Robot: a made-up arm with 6 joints. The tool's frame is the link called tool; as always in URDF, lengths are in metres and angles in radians. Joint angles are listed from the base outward.
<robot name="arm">
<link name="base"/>
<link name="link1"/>
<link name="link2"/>
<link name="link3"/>
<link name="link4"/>
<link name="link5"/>
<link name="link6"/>
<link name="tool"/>
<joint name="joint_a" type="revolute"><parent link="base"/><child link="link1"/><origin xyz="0.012 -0.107 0.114" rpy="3.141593 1.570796 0"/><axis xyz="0 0 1"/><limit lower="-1.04" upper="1.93"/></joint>
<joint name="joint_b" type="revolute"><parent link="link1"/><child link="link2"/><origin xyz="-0.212 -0.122 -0.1" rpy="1.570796 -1.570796 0"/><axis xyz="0 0 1"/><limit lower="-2.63" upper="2.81"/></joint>
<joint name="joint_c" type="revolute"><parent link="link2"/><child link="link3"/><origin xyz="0.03 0.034 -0.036" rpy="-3.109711 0.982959 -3.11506"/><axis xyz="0 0 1"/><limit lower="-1.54" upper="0.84"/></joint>
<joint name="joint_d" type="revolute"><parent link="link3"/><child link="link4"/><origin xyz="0.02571 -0.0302 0.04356" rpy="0.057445 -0.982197 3.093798"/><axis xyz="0 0 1"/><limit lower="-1.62" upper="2.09"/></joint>
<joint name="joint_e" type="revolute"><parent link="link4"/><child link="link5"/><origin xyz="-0.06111 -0.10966 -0.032" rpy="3.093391 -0.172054 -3.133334"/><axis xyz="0 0 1"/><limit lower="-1.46" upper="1.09"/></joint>
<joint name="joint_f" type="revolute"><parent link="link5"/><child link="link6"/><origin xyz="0.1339 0.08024 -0.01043" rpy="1.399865 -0.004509 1.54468"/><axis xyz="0 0 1"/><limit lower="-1.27" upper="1.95"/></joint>
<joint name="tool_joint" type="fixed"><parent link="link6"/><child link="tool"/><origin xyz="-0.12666 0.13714 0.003" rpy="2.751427 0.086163 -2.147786"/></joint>
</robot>
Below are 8 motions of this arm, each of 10 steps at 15 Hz.
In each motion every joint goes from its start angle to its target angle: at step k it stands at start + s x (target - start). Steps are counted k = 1, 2, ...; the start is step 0. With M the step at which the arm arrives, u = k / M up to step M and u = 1 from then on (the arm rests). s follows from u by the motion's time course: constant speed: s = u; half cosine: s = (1 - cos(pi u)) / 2; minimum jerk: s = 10 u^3 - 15 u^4 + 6 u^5.
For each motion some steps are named. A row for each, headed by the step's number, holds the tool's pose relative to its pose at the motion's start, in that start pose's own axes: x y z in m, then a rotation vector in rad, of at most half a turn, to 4 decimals.
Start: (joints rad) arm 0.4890 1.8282 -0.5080 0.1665 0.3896 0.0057
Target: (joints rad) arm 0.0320 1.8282 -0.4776 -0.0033 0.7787 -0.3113
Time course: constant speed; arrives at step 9
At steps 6, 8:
6: -0.0415 -0.0983 -0.0012 -0.2443 0.2138 0.5610
8: -0.0417 -0.1382 0.0069 -0.3189 0.2795 0.7555

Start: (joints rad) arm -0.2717 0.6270 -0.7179 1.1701 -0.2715 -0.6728
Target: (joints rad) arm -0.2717 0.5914 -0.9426 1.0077 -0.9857 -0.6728
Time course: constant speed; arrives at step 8
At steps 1, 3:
1: 0.0037 0.0001 -0.0100 0.0000 -0.0563 -0.0130
3: 0.0115 -0.0008 -0.0287 0.0004 -0.1692 -0.0354

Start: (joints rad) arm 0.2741 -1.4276 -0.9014 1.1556 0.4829 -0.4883
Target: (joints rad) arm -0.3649 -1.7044 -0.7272 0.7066 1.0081 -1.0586
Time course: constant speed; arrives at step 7
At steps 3, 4, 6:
3: -0.0133 -0.0365 -0.0377 -0.1175 -0.0236 0.2195
4: -0.0160 -0.0518 -0.0473 -0.1563 -0.0262 0.2939
6: -0.0183 -0.0863 -0.0614 -0.2355 -0.0217 0.4411

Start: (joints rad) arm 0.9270 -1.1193 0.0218 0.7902 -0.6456 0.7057
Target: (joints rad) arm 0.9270 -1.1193 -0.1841 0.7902 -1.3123 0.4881
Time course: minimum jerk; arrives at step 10
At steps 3, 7, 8, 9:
3: -0.0029 0.0037 0.0110 0.0911 -0.0296 0.0332
7: -0.0190 0.0044 0.0537 0.4584 -0.1910 0.1824
8: -0.0221 0.0026 0.0595 0.5143 -0.2211 0.2073
9: -0.0236 0.0016 0.0621 0.5404 -0.2356 0.2191

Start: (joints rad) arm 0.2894 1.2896 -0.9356 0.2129 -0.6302 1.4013
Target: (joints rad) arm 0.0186 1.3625 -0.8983 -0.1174 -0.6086 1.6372
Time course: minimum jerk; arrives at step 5
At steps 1, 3, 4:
1: 0.0066 0.0003 -0.0068 -0.0320 -0.0073 -0.0208
3: 0.0792 -0.0167 -0.0693 -0.3671 -0.1118 -0.2394
4: 0.1094 -0.0324 -0.0871 -0.5003 -0.1696 -0.3256

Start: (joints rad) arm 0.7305 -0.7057 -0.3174 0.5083 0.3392 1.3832
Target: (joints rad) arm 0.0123 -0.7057 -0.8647 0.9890 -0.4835 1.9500
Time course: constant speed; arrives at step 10
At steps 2, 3, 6, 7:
2: 0.0636 0.0477 0.0543 0.2143 0.1910 -0.2383
3: 0.0996 0.0625 0.0822 0.3313 0.2824 -0.3486
6: 0.2127 0.0690 0.1639 0.7212 0.5355 -0.6299
7: 0.2491 0.0592 0.1892 0.8635 0.6108 -0.7033

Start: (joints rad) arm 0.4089 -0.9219 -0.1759 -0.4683 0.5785 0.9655
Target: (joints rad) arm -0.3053 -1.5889 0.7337 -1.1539 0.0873 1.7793
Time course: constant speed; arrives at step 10
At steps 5, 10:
5: 0.2037 0.0405 0.1281 0.5402 0.2192 -0.5693
10: 0.4226 -0.0970 0.1829 1.1222 0.4274 -1.2321

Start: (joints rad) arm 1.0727 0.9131 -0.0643 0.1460 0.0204 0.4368
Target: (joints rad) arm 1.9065 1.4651 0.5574 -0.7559 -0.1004 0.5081
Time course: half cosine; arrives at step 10
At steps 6, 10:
6: -0.0880 -0.1382 -0.2120 -0.7045 -0.5881 0.4029
10: -0.0349 -0.2352 -0.2664 -1.1148 -0.9383 0.4608

